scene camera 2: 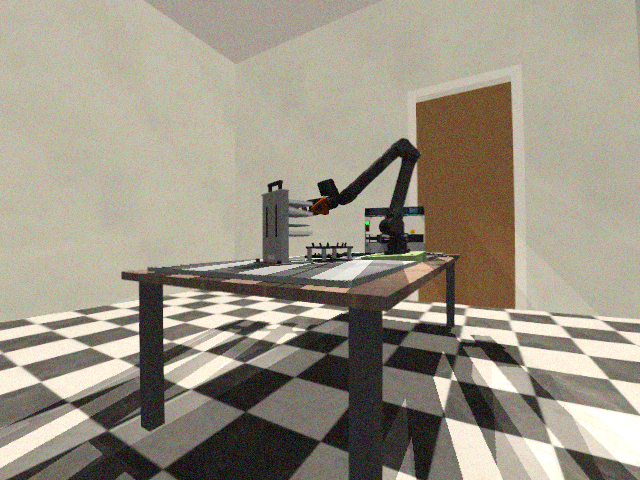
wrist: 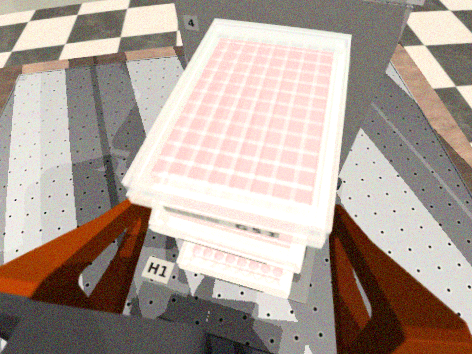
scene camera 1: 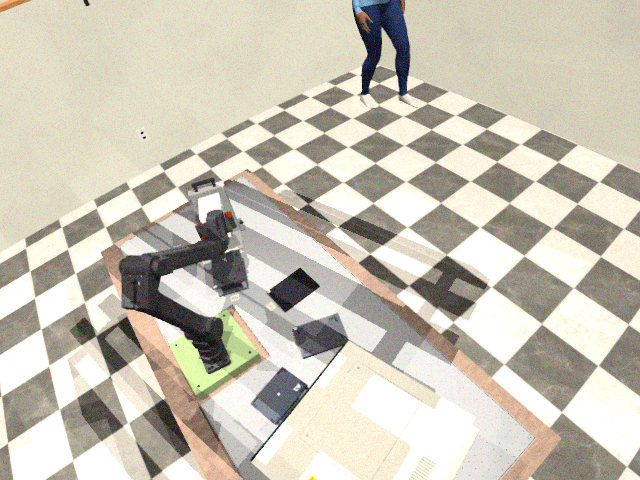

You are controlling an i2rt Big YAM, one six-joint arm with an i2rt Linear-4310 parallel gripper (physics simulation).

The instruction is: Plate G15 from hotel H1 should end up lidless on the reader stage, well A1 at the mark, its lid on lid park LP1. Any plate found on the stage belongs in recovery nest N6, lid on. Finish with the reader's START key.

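Frame: origin at the arm's base, x left, y back, z up, level; centimetres.
Seen in the pictures: gripper, between the fingertips: [scene camera 2: 302,211] [wrist: 238,205]; arm's base, origin of its link: [scene camera 2: 397,253] [scene camera 1: 214,355].
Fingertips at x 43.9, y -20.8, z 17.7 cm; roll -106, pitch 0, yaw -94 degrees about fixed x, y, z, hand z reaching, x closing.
Note:
Pixels of each thing's top centre, then the offset from my fingertips to it. "spot": a spot on its surface instead.
- top plate, centre of its top: [wrist: 257,94] [scene camera 1: 209,205] dz +3.5, dx +4.4, dy -0.9 cm
- second plate, centre of its top: [wrist: 252,123] dz +1.5, dx +4.2, dy -0.6 cm
- third plate, centre of its top: [wrist: 252,202] dz -8.0, dx +4.4, dy -0.8 cm
- reader, centre of its top: [scene camera 1: 363,441] [scene camera 2: 394,210] dz +9.4, dx -99.1, dy -4.5 cm
- dark nest with posts, centre of its top: [scene camera 1: 225,265] [scene camera 2: 329,242] dz -12.5, dx -13.2, dy +3.5 cm
- black pad, a spot on its surface: [scene camera 1: 294,289] spot: dz -19.1, dx -33.8, dy -14.9 cm
- dark grey fixture, centre of its top: [scene camera 1: 320,333] dz -18.3, dx -55.8, dy -13.9 cm
- blue-grey fixture, centre of its top: [scene camera 1: 287,400] dz -9.2, dx -74.5, dy +5.8 cm
Hotel H1 [scene camera 1: 203,190] [scene camera 2: 275,227] is a grey tower holding a stack of clear-lidded plates with pink wells. The top plate [wrist: 250,120] has a blurred label that seems to read G51. Below it are a second plate [wrist: 225,241] and a third plate [wrist: 232,265]; no G15 label is legible. My gripper [scene camera 2: 312,206] [wrist: 238,205] is open and empty, at the hotel's front. In the wrist view its fingertips stand left and right of the stack's front end, around the upper plates. The reader [scene camera 1: 372,403] [scene camera 2: 379,211] stands at the other end; its stage, plate and START key cannot be made out.
A dark nest with posts [scene camera 1: 229,271] [scene camera 2: 330,249] stands between the hotel and the green arm base [scene camera 1: 242,343] [scene camera 2: 421,256]. A black pad [scene camera 1: 294,289], a dark grey fixture [scene camera 1: 320,335] and a blue-grey fixture [scene camera 1: 279,395] lie toward the reader; their labels are unreadable. A person [scene camera 1: 385,46] stands beyond the table.

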